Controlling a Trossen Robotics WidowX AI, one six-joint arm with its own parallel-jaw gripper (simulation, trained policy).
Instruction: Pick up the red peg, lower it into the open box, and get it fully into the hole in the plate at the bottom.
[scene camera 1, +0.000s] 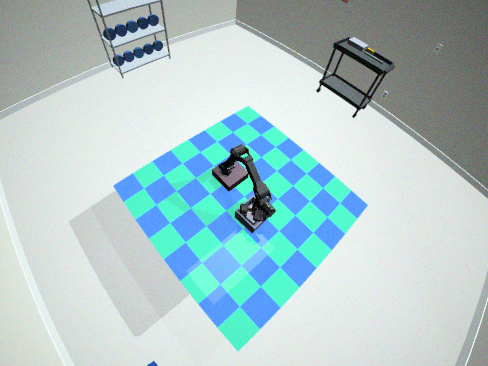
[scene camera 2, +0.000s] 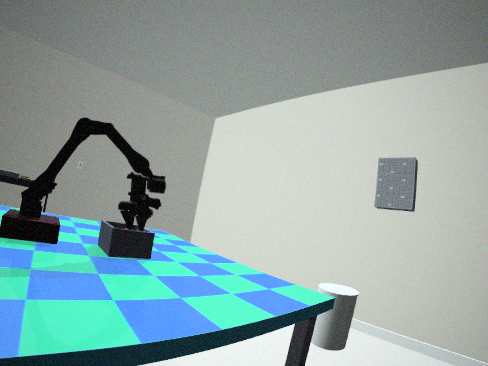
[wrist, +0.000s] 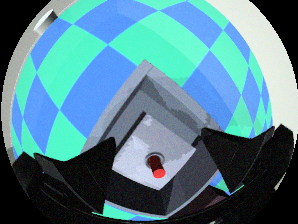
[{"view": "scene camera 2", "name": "my gripper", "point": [135, 232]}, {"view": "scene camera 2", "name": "box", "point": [115, 239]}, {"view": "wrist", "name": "my gripper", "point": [160, 138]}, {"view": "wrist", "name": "box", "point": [148, 90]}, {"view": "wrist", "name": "grey plate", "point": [147, 137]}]
